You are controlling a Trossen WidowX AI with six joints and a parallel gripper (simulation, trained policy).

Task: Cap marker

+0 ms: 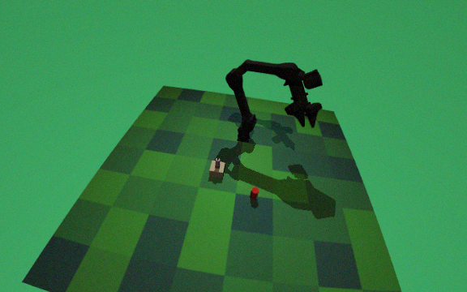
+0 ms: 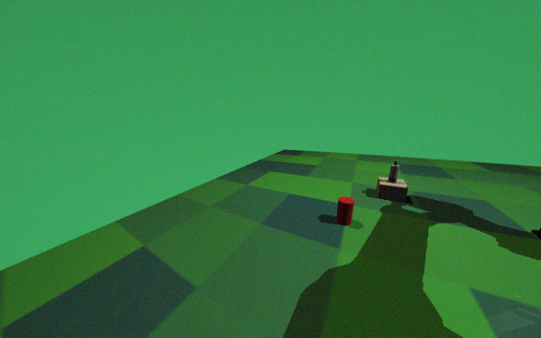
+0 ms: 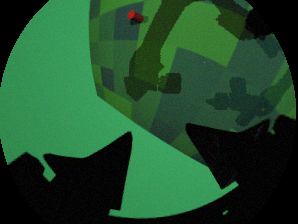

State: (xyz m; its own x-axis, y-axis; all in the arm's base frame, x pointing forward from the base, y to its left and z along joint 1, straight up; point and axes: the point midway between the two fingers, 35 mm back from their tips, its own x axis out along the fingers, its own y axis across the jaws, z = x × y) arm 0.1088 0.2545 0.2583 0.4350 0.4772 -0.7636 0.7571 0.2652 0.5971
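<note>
The red cap is 240 mm ahead of my gripper tip, 190 mm to the right of it and 210 mm below it. Also, from my gripper tip: holder block (140 mm ahead, 370 mm to the right, 210 mm below).
</note>
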